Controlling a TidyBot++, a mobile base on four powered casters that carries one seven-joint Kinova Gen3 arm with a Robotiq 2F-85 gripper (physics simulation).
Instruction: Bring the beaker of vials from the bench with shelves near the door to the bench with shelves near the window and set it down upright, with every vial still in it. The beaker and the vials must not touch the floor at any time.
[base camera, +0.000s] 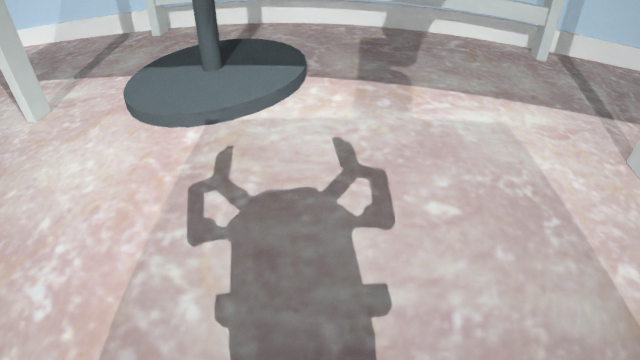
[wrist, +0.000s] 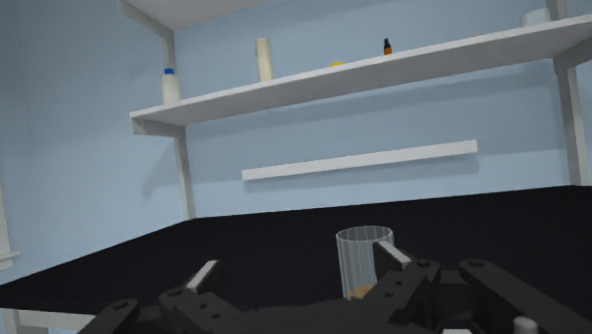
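Note:
A clear glass beaker (wrist: 356, 260) stands upright on the black bench top (wrist: 240, 235) in the wrist view, with tan vials (wrist: 361, 291) low inside it. Its lower part is hidden behind my gripper. My gripper (wrist: 299, 268) is open and empty. Its right finger overlaps the beaker's right side in the view, and the beaker appears beyond the fingers, right of the middle between them. In the base camera view the gripper's shadow on the floor shows two spread fingers.
A shelf (wrist: 320, 82) above the bench holds a blue-capped bottle (wrist: 171, 89), a cream cylinder (wrist: 263, 60) and a small dark bottle (wrist: 387, 47). A white bar (wrist: 360, 160) runs along the wall. A round dark stool base (base camera: 165, 95) stands on the floor, near bench legs (base camera: 22, 75).

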